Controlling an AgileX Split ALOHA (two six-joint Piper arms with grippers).
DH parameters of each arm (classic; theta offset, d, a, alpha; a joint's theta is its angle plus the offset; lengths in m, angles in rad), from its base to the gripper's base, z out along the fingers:
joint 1: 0 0.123 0 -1.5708
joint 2: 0.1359 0 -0.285 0
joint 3: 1.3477 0 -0.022 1.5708
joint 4: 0 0.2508 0 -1.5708
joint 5: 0 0 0.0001 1.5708
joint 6: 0 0.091 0 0
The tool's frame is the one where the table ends.
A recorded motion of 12 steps. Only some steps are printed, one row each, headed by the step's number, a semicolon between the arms.
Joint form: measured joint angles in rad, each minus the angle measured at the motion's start. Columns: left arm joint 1, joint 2, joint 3, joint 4, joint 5, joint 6; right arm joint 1, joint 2, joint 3, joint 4, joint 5, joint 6.
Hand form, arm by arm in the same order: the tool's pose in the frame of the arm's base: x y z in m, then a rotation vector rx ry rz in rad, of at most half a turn. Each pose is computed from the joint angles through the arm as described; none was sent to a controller.
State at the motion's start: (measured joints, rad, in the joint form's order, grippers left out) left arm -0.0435 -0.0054 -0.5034 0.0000 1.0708 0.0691; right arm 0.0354 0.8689 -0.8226 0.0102 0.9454 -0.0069
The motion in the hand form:
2: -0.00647 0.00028 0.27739 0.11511 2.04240 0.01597; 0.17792 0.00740 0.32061 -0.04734 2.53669 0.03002
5: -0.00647 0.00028 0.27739 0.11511 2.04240 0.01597; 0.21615 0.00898 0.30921 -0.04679 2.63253 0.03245
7: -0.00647 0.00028 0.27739 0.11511 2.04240 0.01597; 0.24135 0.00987 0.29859 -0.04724 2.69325 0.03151
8: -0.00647 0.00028 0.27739 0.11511 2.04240 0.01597; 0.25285 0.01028 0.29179 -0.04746 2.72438 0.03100
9: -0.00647 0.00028 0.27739 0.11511 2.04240 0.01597; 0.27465 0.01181 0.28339 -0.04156 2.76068 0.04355
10: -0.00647 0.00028 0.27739 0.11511 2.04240 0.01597; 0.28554 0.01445 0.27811 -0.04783 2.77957 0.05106
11: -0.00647 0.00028 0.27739 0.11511 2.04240 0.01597; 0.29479 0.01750 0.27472 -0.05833 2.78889 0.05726
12: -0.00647 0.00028 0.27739 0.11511 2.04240 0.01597; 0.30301 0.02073 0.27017 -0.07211 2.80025 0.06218
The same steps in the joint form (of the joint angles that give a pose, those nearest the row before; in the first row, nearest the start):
2: 0.0000 0.0000 0.0000 0.0000 0.0000 0.0000; 0.0000 0.1127 -0.0491 0.0047 -0.0018 0.0000
5: 0.0000 0.0000 0.0000 0.0000 0.0000 0.0000; 0.0000 0.2831 -0.1231 0.0077 -0.0025 0.0000
7: 0.0000 0.0000 0.0000 0.0000 0.0000 0.0000; 0.0000 0.3951 -0.1744 0.0077 -0.0025 0.0000
8: 0.0000 0.0000 0.0000 0.0000 0.0000 0.0000; 0.0000 0.4480 -0.1962 0.0077 -0.0024 0.0000
9: 0.0000 0.0000 0.0000 0.0000 0.0000 0.0000; 0.0000 0.5401 -0.2520 0.0181 -0.0024 0.0000
10: 0.0000 0.0000 0.0000 0.0000 0.0000 0.0000; 0.0066 0.5871 -0.2801 0.0229 -0.0025 0.0000
11: 0.0000 0.0000 0.0000 0.0000 0.0000 0.0000; 0.0147 0.6247 -0.3069 0.0266 -0.0038 -0.0011
12: 0.0000 0.0000 0.0000 0.0000 0.0000 0.0000; 0.0233 0.6601 -0.3285 0.0296 -0.0061 -0.0039

